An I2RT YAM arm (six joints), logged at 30 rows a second.
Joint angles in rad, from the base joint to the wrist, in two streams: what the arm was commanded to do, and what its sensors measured. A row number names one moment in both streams.
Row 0, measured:
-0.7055, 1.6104, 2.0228, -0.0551, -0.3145, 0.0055
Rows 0 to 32, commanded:
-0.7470, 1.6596, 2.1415, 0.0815, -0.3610, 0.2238
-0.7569, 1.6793, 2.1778, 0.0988, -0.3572, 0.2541
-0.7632, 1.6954, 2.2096, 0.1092, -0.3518, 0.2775
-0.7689, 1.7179, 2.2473, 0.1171, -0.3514, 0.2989
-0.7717, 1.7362, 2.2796, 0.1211, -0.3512, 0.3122
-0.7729, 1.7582, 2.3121, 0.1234, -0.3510, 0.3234
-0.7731, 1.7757, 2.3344, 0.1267, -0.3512, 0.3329
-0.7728, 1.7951, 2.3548, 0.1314, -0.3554, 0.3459
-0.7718, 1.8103, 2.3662, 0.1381, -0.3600, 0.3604
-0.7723, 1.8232, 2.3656, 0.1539, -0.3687, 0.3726
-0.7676, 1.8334, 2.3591, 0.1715, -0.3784, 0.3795
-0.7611, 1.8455, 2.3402, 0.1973, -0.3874, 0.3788
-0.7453, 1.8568, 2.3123, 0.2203, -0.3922, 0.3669
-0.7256, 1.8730, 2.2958, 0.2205, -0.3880, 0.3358
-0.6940, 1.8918, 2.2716, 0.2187, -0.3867, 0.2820
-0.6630, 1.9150, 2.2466, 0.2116, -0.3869, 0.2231
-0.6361, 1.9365, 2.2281, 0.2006, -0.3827, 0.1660
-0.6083, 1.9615, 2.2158, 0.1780, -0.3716, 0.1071
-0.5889, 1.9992, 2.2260, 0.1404, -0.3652, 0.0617
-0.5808, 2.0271, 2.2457, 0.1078, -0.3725, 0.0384
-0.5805, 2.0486, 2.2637, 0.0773, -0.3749, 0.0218
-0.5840, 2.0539, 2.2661, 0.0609, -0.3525, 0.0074
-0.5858, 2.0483, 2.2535, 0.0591, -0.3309, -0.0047
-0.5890, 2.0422, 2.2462, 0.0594, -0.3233, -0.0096
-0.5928, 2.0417, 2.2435, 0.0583, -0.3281, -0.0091
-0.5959, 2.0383, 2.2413, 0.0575, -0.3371, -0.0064
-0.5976, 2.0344, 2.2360, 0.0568, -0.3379, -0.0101
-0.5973, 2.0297, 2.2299, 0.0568, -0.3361, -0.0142
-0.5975, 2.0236, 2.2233, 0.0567, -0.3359, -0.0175
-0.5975, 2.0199, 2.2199, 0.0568, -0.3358, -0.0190
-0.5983, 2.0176, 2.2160, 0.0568, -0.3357, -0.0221
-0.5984, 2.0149, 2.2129, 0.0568, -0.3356, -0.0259
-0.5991, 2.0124, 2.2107, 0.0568, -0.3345, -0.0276
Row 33, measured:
-0.5961, 2.0277, 2.2173, 0.0311, -0.3374, -0.0021
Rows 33 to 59, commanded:
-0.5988, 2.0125, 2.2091, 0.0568, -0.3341, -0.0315
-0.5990, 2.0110, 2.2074, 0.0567, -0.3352, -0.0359
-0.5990, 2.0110, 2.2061, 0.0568, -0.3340, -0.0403
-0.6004, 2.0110, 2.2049, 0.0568, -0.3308, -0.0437
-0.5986, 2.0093, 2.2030, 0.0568, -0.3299, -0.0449
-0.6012, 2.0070, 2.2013, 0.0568, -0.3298, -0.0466
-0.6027, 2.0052, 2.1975, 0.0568, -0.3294, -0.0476
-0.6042, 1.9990, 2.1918, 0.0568, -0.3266, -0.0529
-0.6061, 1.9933, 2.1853, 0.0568, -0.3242, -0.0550
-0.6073, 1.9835, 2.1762, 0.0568, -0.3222, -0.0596
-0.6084, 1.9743, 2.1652, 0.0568, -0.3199, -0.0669
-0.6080, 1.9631, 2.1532, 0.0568, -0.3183, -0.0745
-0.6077, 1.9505, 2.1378, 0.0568, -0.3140, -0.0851
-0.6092, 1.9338, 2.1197, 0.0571, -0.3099, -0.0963
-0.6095, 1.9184, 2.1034, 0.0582, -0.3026, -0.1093
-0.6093, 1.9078, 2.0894, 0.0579, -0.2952, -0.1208
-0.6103, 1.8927, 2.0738, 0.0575, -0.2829, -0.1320
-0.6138, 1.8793, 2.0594, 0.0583, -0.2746, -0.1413
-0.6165, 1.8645, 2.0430, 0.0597, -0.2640, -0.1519
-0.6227, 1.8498, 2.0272, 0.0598, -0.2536, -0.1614
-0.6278, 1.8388, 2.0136, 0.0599, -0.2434, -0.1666
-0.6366, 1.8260, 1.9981, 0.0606, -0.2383, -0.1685
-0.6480, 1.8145, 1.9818, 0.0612, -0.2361, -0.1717
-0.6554, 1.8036, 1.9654, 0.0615, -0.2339, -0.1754
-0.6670, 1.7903, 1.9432, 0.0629, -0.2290, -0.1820
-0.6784, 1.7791, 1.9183, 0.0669, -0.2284, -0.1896
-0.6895, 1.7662, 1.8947, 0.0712, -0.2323, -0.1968
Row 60, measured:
-0.6724, 1.7931, 1.9354, 0.0402, -0.2462, -0.1619
